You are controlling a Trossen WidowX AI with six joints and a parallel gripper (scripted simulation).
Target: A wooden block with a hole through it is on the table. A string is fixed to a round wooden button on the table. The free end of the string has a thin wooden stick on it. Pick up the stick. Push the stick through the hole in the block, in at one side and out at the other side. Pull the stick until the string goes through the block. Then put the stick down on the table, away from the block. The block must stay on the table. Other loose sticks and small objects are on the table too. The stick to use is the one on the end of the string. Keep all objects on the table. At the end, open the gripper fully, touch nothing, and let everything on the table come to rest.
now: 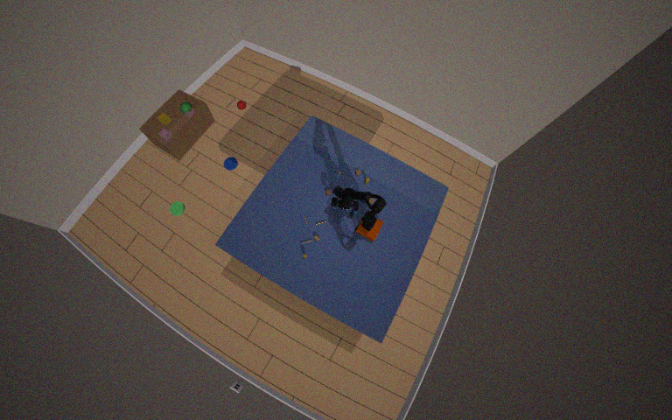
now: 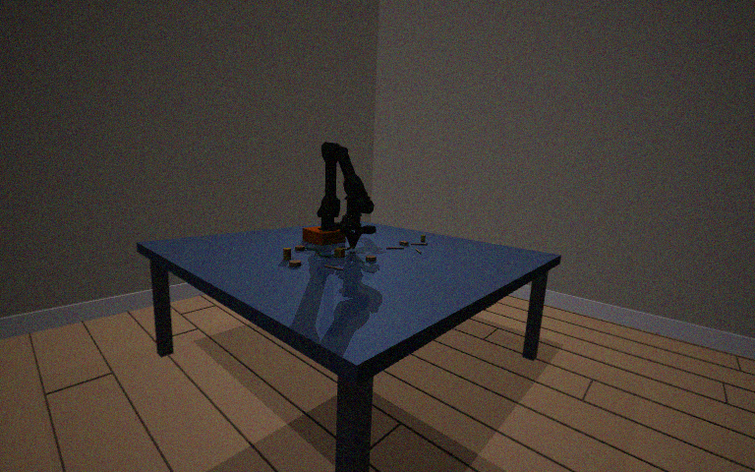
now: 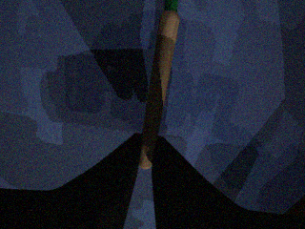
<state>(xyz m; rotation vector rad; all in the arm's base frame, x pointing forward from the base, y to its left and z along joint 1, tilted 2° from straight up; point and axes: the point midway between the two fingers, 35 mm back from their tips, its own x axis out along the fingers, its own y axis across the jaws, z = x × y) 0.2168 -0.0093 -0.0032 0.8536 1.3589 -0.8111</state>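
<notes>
My gripper tip is 40 mm to the left of the thin wooden stick, 20 mm short of it and 10 mm below it. Also, from my gripper tip: yellow wooden block (100 mm to the right, 50 mm ahead, 10 mm above); then yellow cylinder (290 mm to the right, 10 mm behind, 10 mm above).
</notes>
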